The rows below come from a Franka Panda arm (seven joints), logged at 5 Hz.
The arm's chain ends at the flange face. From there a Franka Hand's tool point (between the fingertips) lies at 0.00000 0.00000 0.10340 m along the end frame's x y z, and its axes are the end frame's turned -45 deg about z.
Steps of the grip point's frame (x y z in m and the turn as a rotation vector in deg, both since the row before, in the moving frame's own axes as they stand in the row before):
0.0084, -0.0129, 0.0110, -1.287, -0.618, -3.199
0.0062, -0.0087, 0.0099, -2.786, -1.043, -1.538
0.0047, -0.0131, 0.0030, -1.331, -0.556, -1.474
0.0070, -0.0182, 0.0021, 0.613, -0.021, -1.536
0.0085, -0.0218, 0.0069, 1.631, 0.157, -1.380
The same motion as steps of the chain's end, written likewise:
-0.0041, -0.0175, 0.0110, -1.347, 0.473, -3.199
-0.0041, -0.0154, 0.0100, -2.708, 1.232, -1.538
-0.0070, -0.0150, 0.0030, -1.334, 0.548, -1.474
-0.0071, -0.0171, 0.0021, 0.419, -0.448, -1.536
-0.0075, -0.0192, 0.0069, 1.264, -1.042, -1.380

